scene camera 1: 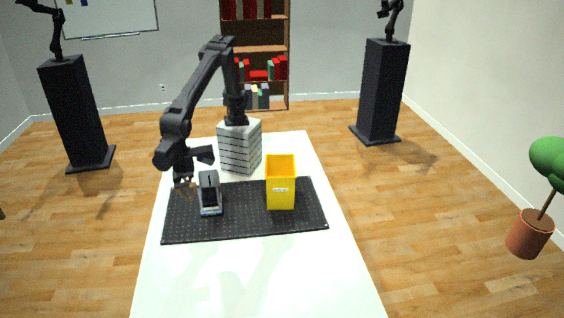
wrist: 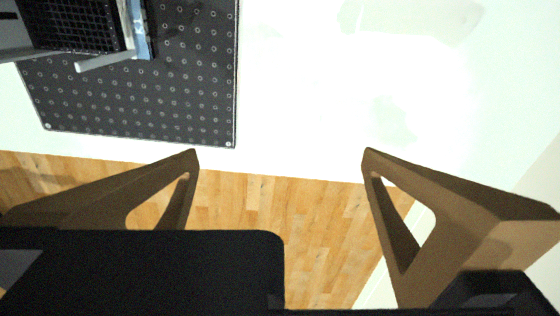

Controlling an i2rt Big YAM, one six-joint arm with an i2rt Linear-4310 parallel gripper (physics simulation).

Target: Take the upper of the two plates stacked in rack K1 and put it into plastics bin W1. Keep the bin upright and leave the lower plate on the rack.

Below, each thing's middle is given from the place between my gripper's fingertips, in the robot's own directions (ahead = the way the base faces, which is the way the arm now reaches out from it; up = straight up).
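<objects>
With the yellow plastics bin W1 [scene camera 1: 280,172] as my reference, my hand is well past it, a long way to the right of it and a good bit above it.
</objects>
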